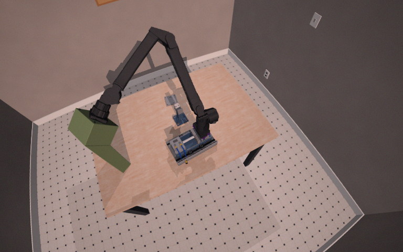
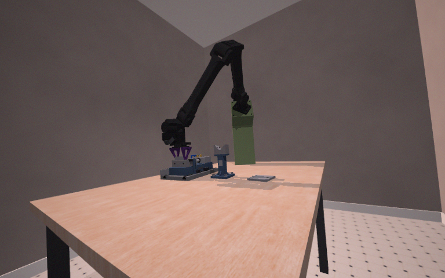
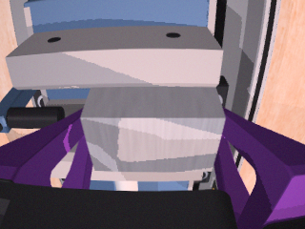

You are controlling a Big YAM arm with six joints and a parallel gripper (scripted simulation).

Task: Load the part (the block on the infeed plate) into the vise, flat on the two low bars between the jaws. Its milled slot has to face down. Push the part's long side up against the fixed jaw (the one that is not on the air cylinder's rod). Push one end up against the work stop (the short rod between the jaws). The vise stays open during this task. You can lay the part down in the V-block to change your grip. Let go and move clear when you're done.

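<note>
Right now my hand is 10 mm above the part. The rest, counted from my hand: fixed jaw 20 mm ahead, 30 mm to the left, 20 mm below; then work stop rod 30 mm behind, 60 mm to the left, 10 mm below; then moving jaw 40 mm behind, 20 mm below.
</note>
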